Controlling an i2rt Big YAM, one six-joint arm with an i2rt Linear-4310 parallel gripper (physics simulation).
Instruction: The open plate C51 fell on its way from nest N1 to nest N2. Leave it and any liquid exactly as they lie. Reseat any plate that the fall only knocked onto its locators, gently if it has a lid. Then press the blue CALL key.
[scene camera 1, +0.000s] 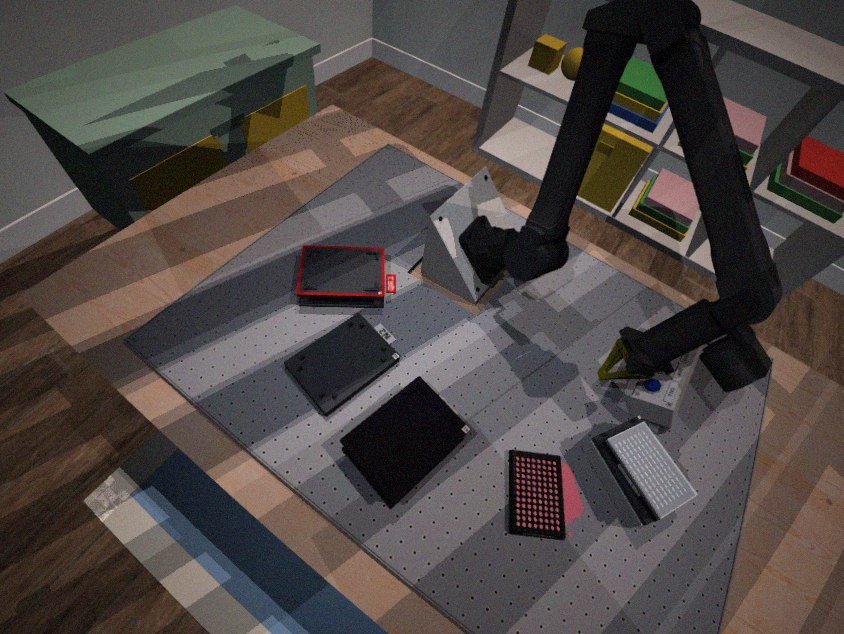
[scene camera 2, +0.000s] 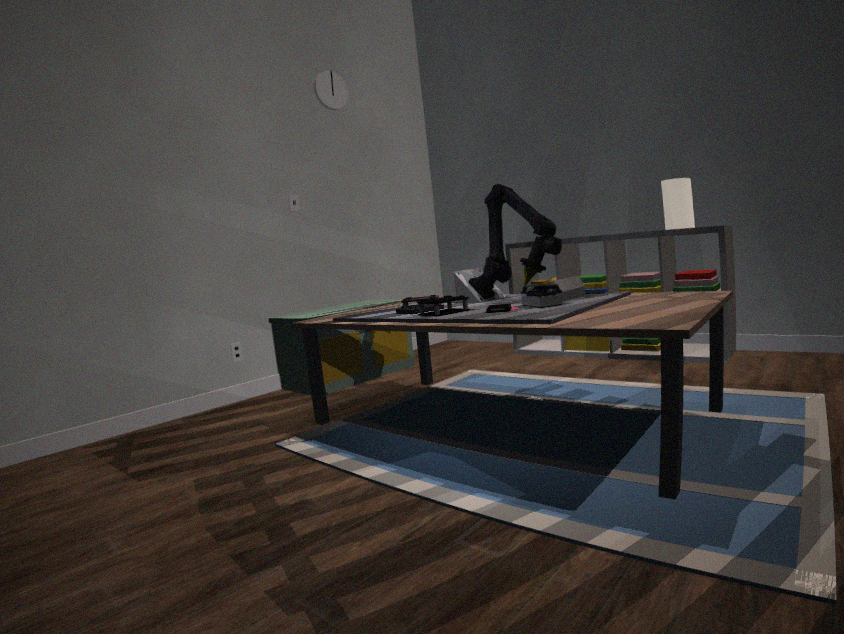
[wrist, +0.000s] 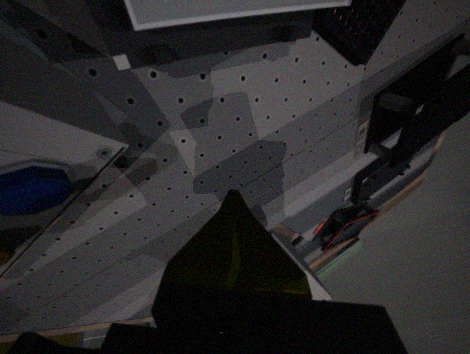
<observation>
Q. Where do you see a blue button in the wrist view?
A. At 37, 189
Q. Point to my gripper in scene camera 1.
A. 599, 376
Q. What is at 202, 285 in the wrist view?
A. My gripper.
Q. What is my gripper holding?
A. Nothing.
</observation>
